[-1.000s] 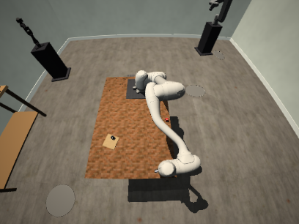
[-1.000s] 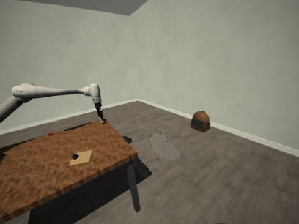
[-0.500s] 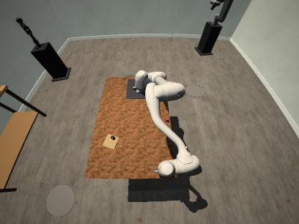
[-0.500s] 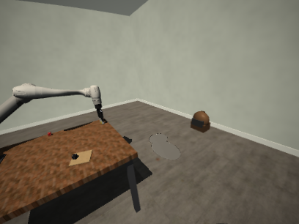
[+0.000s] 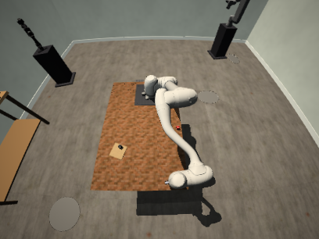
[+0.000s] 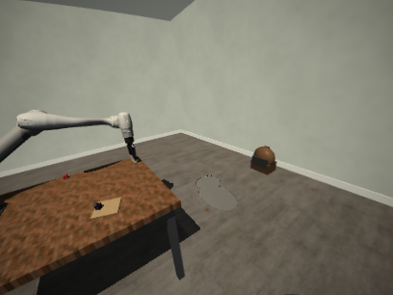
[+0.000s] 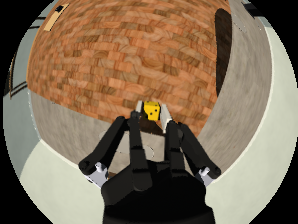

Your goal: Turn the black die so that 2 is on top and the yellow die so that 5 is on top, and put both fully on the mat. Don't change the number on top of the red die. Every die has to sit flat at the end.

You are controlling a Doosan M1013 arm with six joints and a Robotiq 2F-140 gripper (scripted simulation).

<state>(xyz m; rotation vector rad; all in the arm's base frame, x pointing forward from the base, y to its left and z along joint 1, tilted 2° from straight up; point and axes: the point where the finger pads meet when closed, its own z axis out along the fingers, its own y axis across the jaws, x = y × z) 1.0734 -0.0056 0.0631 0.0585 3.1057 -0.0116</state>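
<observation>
The yellow die is 20 mm below my hand. From my hand the other things lie so: black die 430 mm to the right, 420 mm behind, 20 mm below; then tan mat 460 mm to the right, 390 mm behind, 30 mm below; then red die 520 mm behind, 210 mm to the left, 20 mm below.
</observation>
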